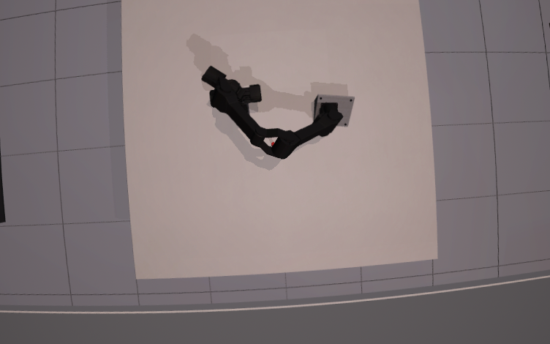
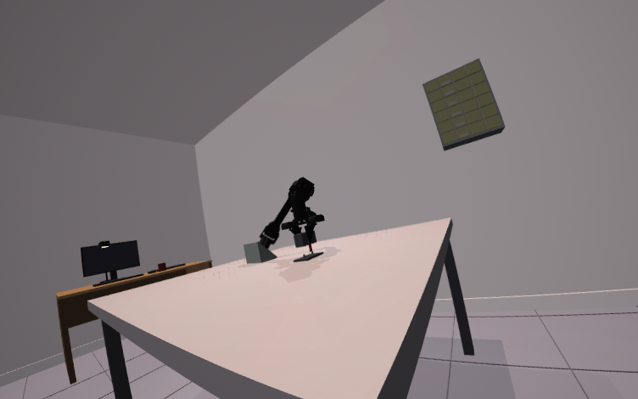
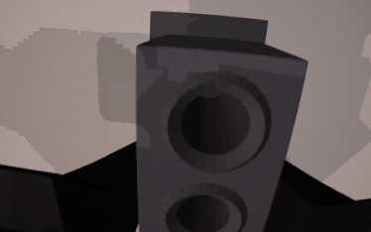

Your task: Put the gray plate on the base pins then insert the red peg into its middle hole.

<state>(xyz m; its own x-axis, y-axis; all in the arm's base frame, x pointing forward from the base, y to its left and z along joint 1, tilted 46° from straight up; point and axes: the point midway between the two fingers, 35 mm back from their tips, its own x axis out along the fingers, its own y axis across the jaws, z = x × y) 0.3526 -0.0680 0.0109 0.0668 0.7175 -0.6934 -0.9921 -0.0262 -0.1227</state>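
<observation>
The dark flat base lies 50 mm below my gripper tip. Round my gripper tip: gray plate: 30 mm above; then red peg: 140 mm behind, 170 mm to the left, 20 mm below.
</observation>
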